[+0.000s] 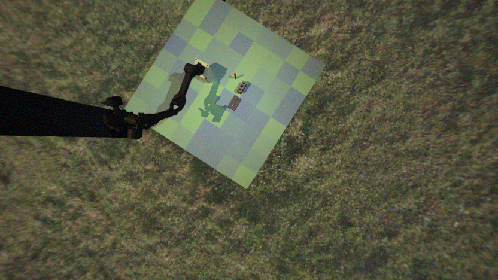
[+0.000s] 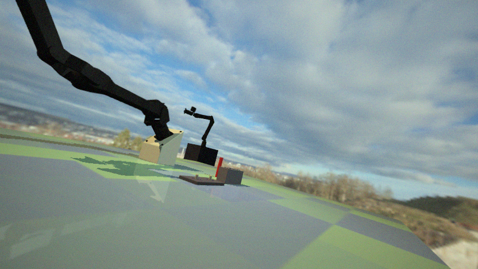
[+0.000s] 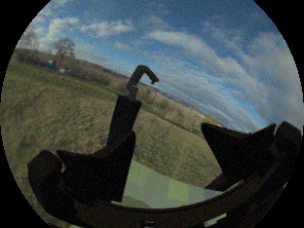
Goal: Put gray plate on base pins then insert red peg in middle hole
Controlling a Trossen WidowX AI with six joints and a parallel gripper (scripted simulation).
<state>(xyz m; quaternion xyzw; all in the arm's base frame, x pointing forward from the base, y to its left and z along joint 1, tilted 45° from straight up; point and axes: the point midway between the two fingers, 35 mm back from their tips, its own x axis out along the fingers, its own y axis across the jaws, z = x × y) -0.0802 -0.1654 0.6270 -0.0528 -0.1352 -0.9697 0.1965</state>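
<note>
My gripper tip is 680 mm to the right of the gray plate, 420 mm above it and 370 mm short of it. The rest, counted from my gripper tip: dark base (540 mm to the left, 450 mm below, 400 mm ahead); then red peg (720 mm to the left, 420 mm below, 270 mm ahead).
</note>
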